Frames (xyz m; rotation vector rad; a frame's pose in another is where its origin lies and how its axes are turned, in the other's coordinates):
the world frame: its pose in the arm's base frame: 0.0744 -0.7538 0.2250 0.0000 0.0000 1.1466
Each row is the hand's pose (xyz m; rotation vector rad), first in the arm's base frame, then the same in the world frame.
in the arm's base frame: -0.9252 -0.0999 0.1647 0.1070 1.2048 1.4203
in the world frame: 0.1845 1.1801 -0.0603 0.6786 0.8710 0.4043
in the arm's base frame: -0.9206 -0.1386 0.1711 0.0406 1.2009 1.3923
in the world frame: 0.1511 1.1600 -0.0539 0.6276 0.9036 0.3748
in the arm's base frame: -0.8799 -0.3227 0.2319 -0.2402 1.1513 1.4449
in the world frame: 0.0001 1.0472 0.0069 0.3851 0.9999 0.4215
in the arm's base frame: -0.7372 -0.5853 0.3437 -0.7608 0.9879 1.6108
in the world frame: -0.1805 0.8090 0.1187 -0.0924 1.1115 0.6014
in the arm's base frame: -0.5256 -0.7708 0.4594 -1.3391 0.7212 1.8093
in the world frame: -0.2624 0.5398 0.2344 -0.6392 1.1605 0.8664
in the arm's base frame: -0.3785 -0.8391 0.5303 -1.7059 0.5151 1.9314
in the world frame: -0.2641 0.3777 0.3053 -0.9848 1.1592 1.0654
